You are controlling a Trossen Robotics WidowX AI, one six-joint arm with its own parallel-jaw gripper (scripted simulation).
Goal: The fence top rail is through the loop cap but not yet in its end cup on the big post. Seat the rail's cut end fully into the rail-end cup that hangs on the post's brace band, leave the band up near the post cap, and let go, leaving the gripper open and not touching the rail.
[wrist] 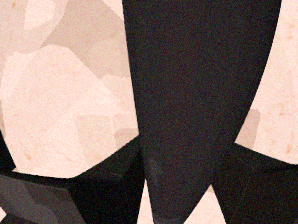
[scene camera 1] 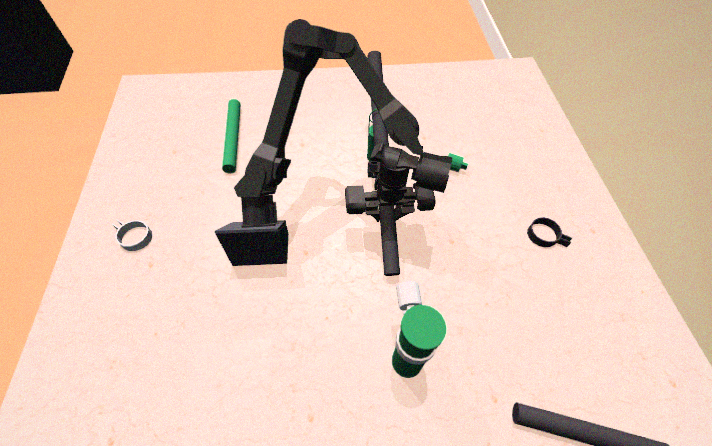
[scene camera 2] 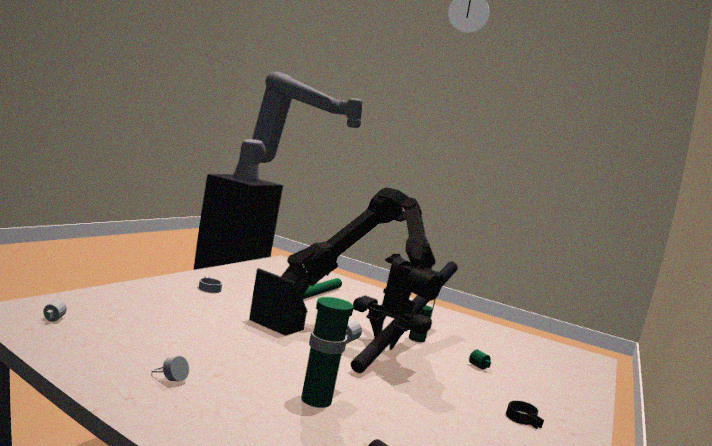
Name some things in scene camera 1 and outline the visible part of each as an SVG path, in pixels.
My gripper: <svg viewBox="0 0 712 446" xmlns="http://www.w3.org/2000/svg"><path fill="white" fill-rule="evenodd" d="M345 188L346 212L349 215L365 212L366 215L374 217L377 222L380 221L378 205L396 205L395 219L397 221L403 216L415 212L415 200L417 200L417 209L419 211L432 211L436 204L434 191L415 186L416 183L413 183L413 187L406 187L407 181L400 186L384 184L379 177L380 162L368 161L367 174L368 178L375 178L374 190L377 191L364 193L363 185L347 186Z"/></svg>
A dark top rail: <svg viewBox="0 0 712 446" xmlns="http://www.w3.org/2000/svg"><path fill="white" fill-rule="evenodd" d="M379 205L384 275L400 275L395 207ZM372 113L374 146L381 143L389 146L388 133L378 110ZM370 51L367 54L367 58L383 80L381 53L376 50Z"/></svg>
